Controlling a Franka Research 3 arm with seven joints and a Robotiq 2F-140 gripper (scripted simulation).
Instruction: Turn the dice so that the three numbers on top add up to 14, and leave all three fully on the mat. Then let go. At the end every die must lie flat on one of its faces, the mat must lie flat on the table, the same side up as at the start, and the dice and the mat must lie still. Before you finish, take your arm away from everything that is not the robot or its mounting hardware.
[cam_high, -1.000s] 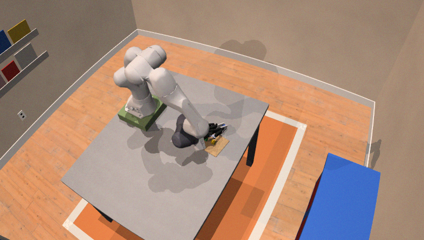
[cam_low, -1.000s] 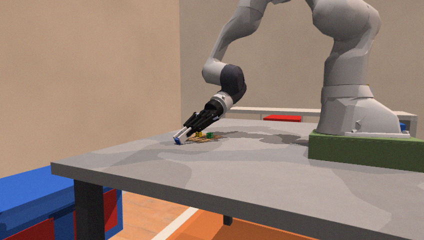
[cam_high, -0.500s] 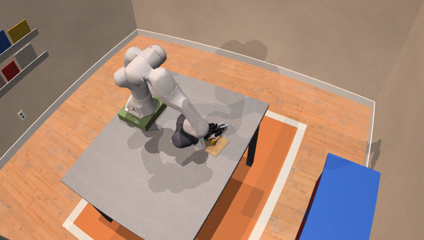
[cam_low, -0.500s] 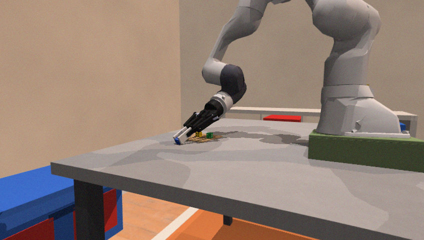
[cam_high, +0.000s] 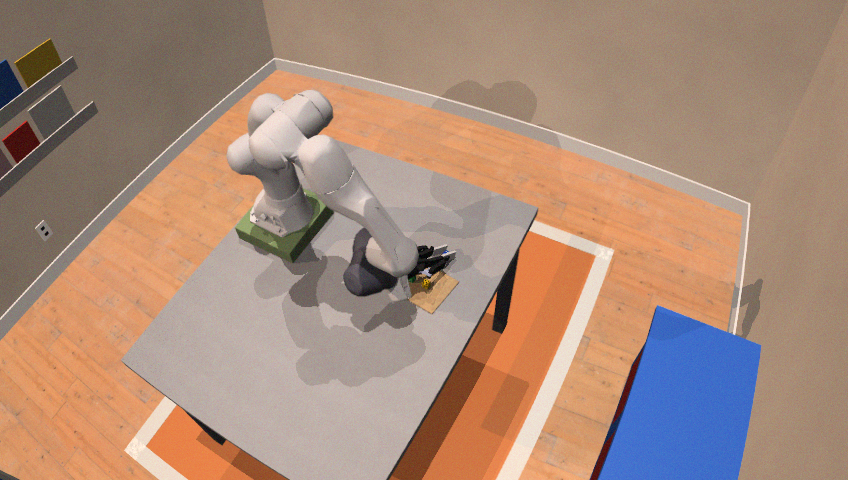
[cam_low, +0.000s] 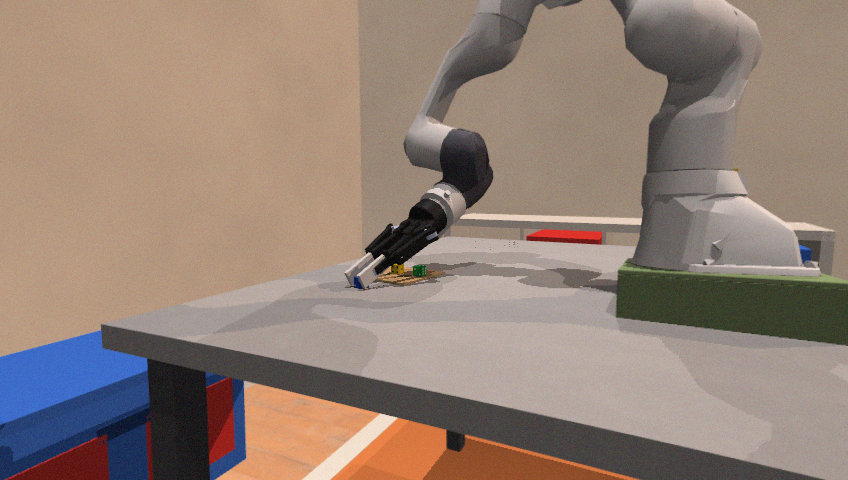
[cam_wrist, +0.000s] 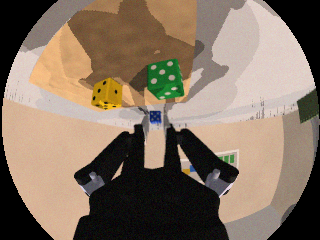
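My hand is 20 mm above the blue die, 10 mm to the right of it and 10 mm short of it. The rest, counted from my hand: tan mat (110 mm to the right, 30 mm below, 20 mm behind); then yellow die (110 mm to the right, 20 mm below, 20 mm behind); then green die (100 mm to the right, 70 mm behind, 20 mm below).
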